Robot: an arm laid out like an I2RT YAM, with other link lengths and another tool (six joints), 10 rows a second.
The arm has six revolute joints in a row. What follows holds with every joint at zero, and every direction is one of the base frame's.
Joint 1 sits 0.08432 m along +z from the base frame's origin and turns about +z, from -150 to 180 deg.
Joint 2 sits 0.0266 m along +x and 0.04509 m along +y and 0.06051 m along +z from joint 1 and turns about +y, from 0 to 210 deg.
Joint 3 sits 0.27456 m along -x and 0.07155 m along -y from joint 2 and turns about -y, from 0 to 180 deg.
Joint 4 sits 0.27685 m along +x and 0.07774 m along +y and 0.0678 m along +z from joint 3 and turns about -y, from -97 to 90 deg.
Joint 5 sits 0.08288 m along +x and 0.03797 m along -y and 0.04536 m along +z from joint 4 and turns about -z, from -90 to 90 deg.
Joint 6 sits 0.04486 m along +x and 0.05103 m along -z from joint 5 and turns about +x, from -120 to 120 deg.
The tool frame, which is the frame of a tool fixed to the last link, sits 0.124 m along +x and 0.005 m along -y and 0.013 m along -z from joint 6; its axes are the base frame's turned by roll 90.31, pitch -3.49 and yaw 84.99 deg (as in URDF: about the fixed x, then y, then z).
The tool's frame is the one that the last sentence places.
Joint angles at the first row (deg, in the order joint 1, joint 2, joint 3, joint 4, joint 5, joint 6):
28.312, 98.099, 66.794, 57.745, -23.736, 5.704
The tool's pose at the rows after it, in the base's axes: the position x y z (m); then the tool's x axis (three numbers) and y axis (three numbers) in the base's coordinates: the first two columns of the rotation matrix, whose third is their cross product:
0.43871 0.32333 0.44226 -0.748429 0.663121 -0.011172 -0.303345 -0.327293 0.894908
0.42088 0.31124 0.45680 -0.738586 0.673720 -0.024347 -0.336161 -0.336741 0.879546
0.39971 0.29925 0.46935 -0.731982 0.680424 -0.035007 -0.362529 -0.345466 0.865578
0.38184 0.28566 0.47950 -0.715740 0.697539 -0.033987 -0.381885 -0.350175 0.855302
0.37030 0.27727 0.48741 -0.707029 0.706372 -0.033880 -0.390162 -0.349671 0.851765
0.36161 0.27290 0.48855 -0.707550 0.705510 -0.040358 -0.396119 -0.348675 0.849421
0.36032 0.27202 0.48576 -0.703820 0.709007 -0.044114 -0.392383 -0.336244 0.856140
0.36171 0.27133 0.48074 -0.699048 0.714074 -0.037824 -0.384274 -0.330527 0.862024
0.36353 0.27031 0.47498 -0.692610 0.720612 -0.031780 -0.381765 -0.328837 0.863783
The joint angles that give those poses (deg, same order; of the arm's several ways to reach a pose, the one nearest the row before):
28.347, 93.972, 64.888, 57.921, -23.145, 5.509
28.305, 89.693, 61.960, 58.415, -22.528, 5.033
28.407, 84.806, 58.613, 58.449, -22.050, 4.648
28.461, 79.907, 55.559, 57.537, -20.677, 4.229
28.461, 76.541, 54.199, 55.797, -20.028, 3.927
28.414, 74.508, 52.716, 55.511, -20.281, 3.736
28.428, 73.740, 52.218, 54.381, -20.228, 3.162
28.430, 73.604, 51.618, 54.103, -19.778, 3.071
28.417, 73.800, 50.744, 54.896, -19.186, 3.035

